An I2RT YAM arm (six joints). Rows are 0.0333 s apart.
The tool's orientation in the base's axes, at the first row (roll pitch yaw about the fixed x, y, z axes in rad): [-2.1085 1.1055 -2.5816]
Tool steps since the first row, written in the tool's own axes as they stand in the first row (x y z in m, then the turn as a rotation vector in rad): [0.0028 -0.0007 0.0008 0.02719 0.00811 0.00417]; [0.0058 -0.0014 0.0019 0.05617 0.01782 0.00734]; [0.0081 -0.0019 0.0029 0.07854 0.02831 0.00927]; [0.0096 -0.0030 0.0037 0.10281 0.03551 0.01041]
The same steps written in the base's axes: [-0.0007 -0.0016 -0.0024 -0.00375 -0.00168 -0.02838]; [-0.0011 -0.0035 -0.0051 -0.00842 -0.00195 -0.05875]; [-0.0014 -0.0049 -0.0072 -0.01132 0.00062 -0.08323]; [-0.0017 -0.0066 -0.0083 -0.01686 0.00034 -0.10796]
